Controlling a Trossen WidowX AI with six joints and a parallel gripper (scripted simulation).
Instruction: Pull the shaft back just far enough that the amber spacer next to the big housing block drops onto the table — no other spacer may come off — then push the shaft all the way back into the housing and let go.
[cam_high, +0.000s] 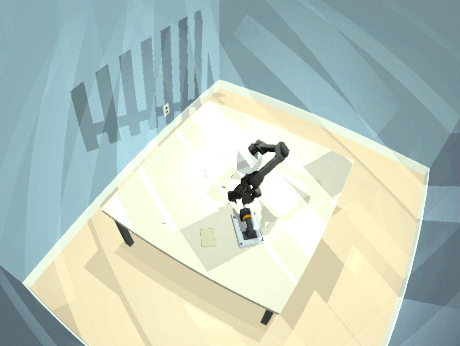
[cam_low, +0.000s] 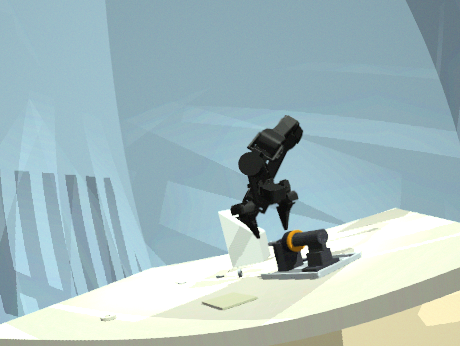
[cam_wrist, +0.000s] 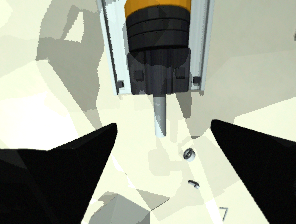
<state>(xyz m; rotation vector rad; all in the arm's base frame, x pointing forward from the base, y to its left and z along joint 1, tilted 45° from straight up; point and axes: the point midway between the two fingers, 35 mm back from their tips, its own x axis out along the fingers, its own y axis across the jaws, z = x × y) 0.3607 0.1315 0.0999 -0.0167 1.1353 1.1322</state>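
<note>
The grey shaft lies 5 cm to the left of my gripper tip, 5 cm ahead of it and 3 cm below it. Round my gripper tip: flat pale patch (27 cm ahead, 10 cm below, 7 cm to the right); amber spacer (7 cm to the left, 7 cm ahead, 3 cm below).
</note>
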